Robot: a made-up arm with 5 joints.
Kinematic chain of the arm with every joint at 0, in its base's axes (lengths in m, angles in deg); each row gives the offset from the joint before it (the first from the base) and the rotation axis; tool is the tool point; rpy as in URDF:
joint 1: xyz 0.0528 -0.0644 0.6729 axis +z
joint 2: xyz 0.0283 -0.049 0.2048 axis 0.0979 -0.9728 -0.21
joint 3: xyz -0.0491 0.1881 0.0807 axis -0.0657 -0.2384 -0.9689
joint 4: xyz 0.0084 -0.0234 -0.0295 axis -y
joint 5: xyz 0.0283 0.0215 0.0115 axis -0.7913 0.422 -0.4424
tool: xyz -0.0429 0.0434 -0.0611 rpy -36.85 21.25 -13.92
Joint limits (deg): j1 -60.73..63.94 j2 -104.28..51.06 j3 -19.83..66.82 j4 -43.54..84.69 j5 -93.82..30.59
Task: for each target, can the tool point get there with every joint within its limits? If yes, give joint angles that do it. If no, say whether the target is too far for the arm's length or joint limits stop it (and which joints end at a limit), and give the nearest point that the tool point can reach.
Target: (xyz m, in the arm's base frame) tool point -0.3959 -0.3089 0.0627
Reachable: no: too far | nearest point -0.1119 -0.0226 0.8501 | short by 0.885 m
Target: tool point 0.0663 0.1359 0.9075
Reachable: yes | joints -4.42 11.33 20.53 8.43 -73.27
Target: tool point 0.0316 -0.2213 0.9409
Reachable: no: joint limits stop it (at a limit: joint 1, joint 3, joint 4, joint 5) | nearest point 0.1448 -0.0537 0.9231 | short by 0.203 m
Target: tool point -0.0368 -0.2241 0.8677
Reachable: no: joint limits stop it (at a limit: joint 1, joint 3, joint 4, joint 5) | nearest point -0.1135 -0.0670 0.9110 | short by 0.180 m
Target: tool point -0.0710 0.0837 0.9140
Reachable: yes | joints 30.09 -40.39 8.78 3.49 -39.74
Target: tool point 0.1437 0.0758 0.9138
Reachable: yes | joints -46.48 -55.71 39.63 -18.90 19.80
